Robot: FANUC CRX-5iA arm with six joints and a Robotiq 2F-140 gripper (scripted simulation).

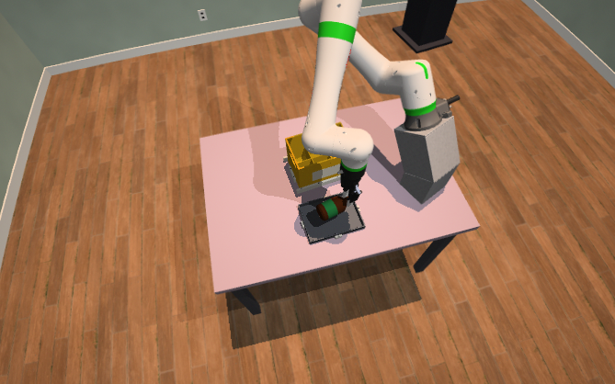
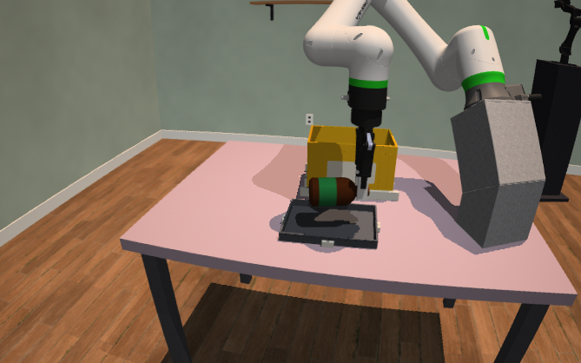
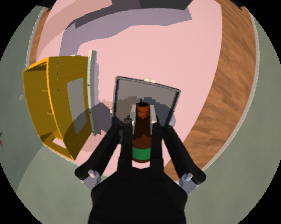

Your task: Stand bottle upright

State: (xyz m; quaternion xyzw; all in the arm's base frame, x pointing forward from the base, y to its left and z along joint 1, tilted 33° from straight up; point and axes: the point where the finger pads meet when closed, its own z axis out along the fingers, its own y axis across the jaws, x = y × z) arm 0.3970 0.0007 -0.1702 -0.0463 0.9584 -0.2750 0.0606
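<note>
Now: hand 60 mm short of the bottle and 20 mm above it. The rest, counted from my hand: yellow crate (270 mm to the right, 40 mm below); then tray (110 mm below, 70 mm ahead).
</note>
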